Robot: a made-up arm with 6 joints. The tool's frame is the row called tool. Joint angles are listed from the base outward. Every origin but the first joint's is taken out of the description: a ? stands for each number. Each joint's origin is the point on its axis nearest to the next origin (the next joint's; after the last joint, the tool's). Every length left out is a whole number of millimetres.
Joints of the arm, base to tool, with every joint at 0 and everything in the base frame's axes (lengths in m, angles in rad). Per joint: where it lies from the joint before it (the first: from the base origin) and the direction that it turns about. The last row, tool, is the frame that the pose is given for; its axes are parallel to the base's.
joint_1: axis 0 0 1 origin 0 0 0.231
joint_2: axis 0 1 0 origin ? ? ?
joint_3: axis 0 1 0 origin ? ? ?
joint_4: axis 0 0 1 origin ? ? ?
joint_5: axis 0 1 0 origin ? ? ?
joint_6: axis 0 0 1 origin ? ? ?
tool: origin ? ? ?
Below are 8 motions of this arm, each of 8 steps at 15 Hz.
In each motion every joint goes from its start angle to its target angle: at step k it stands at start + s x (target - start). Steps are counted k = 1, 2, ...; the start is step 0. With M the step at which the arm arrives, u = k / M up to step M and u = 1 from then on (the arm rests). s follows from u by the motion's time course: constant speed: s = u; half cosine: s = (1 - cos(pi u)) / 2; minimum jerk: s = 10 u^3 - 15 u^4 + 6 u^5.
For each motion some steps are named. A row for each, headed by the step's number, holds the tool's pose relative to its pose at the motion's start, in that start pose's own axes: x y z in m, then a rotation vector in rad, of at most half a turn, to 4 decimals.
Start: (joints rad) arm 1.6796 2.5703 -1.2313 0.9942 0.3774 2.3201
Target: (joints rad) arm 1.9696 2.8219 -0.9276 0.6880 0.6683 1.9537
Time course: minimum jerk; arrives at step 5
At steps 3, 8:
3: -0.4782 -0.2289 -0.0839 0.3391 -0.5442 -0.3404
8: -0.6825 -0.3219 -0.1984 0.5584 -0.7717 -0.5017

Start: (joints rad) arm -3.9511 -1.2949 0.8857 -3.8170 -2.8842 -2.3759
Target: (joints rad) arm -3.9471 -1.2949 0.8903 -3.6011 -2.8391 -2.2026
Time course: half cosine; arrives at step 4
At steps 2, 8:
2: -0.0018 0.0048 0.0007 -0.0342 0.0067 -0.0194
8: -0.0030 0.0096 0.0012 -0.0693 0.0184 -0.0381

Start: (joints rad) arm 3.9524 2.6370 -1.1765 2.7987 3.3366 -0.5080
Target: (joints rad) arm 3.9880 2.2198 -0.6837 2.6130 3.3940 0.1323
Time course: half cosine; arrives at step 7
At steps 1, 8:
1: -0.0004 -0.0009 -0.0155 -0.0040 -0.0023 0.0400
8: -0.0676 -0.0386 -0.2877 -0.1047 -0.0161 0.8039

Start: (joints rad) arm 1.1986 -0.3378 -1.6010 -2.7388 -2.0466 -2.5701
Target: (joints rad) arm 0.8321 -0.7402 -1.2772 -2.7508 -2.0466 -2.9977
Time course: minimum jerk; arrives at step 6
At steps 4, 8:
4: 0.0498 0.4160 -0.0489 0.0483 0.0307 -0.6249
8: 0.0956 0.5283 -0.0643 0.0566 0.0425 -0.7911

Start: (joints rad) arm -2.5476 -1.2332 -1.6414 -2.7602 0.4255 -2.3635
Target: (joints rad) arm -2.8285 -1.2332 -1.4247 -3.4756 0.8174 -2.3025
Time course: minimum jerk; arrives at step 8
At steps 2, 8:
2: 0.0324 -0.0009 -0.0121 -0.0259 0.0021 -0.0353
8: 0.3385 0.0592 -0.1403 -0.3557 0.1325 -0.2480

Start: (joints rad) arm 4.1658 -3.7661 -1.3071 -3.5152 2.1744 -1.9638
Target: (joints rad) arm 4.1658 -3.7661 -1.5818 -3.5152 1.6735 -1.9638
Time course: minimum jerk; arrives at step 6
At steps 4, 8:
4: -0.0233 -0.1195 0.1559 0.1668 0.1030 -0.0728
8: -0.0321 -0.1455 0.1998 0.2128 0.1257 -0.0941

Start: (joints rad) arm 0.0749 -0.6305 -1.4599 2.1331 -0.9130 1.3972
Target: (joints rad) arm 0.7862 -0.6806 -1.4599 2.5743 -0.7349 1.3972
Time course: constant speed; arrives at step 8
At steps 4, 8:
4: 0.2411 0.2949 0.2428 -0.1516 0.0813 0.1849
8: 0.5131 0.6472 0.3410 -0.2633 0.2263 0.3763

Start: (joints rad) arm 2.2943 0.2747 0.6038 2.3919 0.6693 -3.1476
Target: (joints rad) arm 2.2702 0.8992 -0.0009 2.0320 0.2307 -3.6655
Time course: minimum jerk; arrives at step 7
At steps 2, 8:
2: 0.0681 0.0441 -0.0006 -0.0353 0.0659 -0.1185
8: 0.4244 0.3184 -0.1346 -0.2910 0.4106 -0.8459

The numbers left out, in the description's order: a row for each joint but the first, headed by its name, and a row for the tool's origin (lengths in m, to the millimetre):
joint_2: 0 0.036 0
joint_3: 0 0 0.796
joint_4: 0 0 0.884
joint_5: 0 0 0
joint_6: 0 0 0.093
tool: 0 0 0

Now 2 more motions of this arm.
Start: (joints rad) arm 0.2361 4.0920 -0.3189 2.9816 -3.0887 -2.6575
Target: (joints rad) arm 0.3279 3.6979 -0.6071 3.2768 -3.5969 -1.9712
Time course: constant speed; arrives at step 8
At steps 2, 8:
2: 0.1639 -0.1486 -0.0201 -0.0491 -0.0170 0.1173
8: 0.6639 -0.5421 0.1125 -0.1276 -0.1230 0.4910

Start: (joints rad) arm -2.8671 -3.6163 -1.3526 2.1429 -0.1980 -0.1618
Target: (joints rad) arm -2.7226 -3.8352 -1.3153 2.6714 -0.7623 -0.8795
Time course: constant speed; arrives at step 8
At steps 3, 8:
3: 0.0924 0.0387 0.0359 0.0791 -0.1091 -0.0585
8: 0.2638 0.0983 0.0674 0.3704 -0.1525 -0.1869

